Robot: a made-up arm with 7 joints. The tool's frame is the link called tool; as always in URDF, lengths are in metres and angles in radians. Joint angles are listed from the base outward.
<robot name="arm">
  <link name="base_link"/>
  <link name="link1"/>
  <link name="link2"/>
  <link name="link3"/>
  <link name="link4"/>
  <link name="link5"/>
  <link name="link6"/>
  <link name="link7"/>
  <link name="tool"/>
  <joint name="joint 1" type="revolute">
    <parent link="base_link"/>
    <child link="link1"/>
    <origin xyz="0 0.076 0" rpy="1.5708 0 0"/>
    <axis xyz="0 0 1"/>
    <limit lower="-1.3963" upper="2"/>
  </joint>
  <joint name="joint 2" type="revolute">
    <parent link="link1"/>
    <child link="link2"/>
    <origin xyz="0 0 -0.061" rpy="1.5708 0 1.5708"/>
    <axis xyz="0 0 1"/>
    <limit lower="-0.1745" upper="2"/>
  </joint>
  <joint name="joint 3" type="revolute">
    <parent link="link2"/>
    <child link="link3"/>
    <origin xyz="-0.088 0 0" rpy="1.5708 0 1.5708"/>
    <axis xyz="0 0 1"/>
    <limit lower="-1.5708" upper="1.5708"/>
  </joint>
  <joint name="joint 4" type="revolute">
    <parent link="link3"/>
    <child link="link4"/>
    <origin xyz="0 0 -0.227" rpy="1.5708 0 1.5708"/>
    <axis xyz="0 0 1"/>
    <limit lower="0" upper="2.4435"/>
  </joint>
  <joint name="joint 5" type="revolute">
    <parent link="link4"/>
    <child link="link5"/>
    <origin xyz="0 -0.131 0" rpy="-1.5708 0 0"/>
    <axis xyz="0 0 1"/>
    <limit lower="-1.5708" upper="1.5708"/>
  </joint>
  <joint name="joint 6" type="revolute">
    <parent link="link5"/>
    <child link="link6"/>
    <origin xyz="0 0 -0.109" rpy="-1.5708 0 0"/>
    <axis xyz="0 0 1"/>
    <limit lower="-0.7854" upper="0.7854"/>
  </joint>
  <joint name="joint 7" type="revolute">
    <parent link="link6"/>
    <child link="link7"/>
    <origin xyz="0 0 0" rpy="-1.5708 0 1.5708"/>
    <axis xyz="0 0 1"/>
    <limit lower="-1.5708" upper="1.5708"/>
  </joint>
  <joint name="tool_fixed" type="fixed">
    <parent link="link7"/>
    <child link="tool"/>
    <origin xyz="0 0 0" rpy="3.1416 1.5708 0"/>
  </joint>
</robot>
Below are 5 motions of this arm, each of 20 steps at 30 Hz.
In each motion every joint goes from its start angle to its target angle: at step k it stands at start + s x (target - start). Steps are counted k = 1, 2, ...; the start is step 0. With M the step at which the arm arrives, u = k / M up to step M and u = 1 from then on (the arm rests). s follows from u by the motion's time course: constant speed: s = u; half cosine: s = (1 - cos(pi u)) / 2; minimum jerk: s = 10 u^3 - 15 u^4 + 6 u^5.
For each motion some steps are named. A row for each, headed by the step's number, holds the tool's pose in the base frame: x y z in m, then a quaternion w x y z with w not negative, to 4 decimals.
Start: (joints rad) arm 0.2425 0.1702 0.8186 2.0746 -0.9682 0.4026 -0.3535
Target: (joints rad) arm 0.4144 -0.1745 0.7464 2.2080 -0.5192 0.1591 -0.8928
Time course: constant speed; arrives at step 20
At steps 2, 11, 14, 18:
2: 0.1835 0.3135 -0.1313 0.3411 0.7623 -0.4858 0.2579
11: 0.1968 0.2747 -0.1289 0.2565 0.6791 -0.5619 0.3966
14: 0.2007 0.2617 -0.1264 0.2273 0.6442 -0.5767 0.4481
18: 0.2051 0.2446 -0.1218 0.1888 0.5922 -0.5869 0.5189

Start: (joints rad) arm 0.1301 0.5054 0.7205 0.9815 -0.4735 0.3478 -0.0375
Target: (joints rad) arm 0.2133 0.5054 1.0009 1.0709 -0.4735 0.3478 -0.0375
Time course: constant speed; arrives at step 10
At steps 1, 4, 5, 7, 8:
1: 0.1904 0.4727 -0.3012 0.8052 0.4782 -0.3212 0.1409
4: 0.1864 0.4827 -0.2864 0.7840 0.4861 -0.3385 0.1857
5: 0.1847 0.4859 -0.2816 0.7764 0.4885 -0.3439 0.2006
7: 0.1804 0.4920 -0.2725 0.7608 0.4929 -0.3540 0.2302
8: 0.1780 0.4949 -0.2681 0.7526 0.4949 -0.3587 0.2449

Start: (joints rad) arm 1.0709 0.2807 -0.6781 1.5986 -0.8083 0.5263 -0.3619
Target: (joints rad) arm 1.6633 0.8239 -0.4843 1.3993 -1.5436 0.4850 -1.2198
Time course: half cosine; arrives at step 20
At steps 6, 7, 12, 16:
6: 0.3952 0.1267 0.0505 0.0737 0.6590 -0.7458 -0.0644
7: 0.3953 0.1430 0.0672 0.0242 0.6912 -0.7216 -0.0310
12: 0.3680 0.2382 0.1632 0.2615 -0.8020 0.5209 -0.1309
16: 0.3239 0.3003 0.2196 0.4304 -0.8115 0.3441 -0.1945

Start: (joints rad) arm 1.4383 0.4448 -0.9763 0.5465 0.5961 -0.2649 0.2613
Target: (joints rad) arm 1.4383 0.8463 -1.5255 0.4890 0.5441 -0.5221 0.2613
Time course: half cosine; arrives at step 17
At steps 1, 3, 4, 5, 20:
1: 0.5183 0.2691 0.0009 0.5396 0.0727 -0.7915 -0.2774
3: 0.5153 0.2813 -0.0030 0.5417 0.0903 -0.7844 -0.2883
4: 0.5125 0.2917 -0.0062 0.5435 0.1046 -0.7779 -0.2974
5: 0.5087 0.3045 -0.0102 0.5459 0.1218 -0.7694 -0.3086
20: 0.4304 0.4569 -0.0522 0.5856 0.2779 -0.6262 -0.4332

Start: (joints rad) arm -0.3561 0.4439 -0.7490 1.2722 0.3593 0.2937 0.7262
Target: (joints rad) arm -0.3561 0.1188 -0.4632 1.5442 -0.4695 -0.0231 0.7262
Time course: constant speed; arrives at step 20
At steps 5, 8, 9, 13, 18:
5: 0.0320 0.1313 -0.4363 0.7992 -0.4437 -0.1563 -0.3741
8: 0.0434 0.1153 -0.4278 0.7780 -0.4235 -0.2105 -0.4135
9: 0.0471 0.1104 -0.4247 0.7706 -0.4156 -0.2281 -0.4259
13: 0.0618 0.0926 -0.4116 0.7398 -0.3777 -0.2954 -0.4720
18: 0.0790 0.0746 -0.3935 0.6996 -0.3180 -0.3700 -0.5221

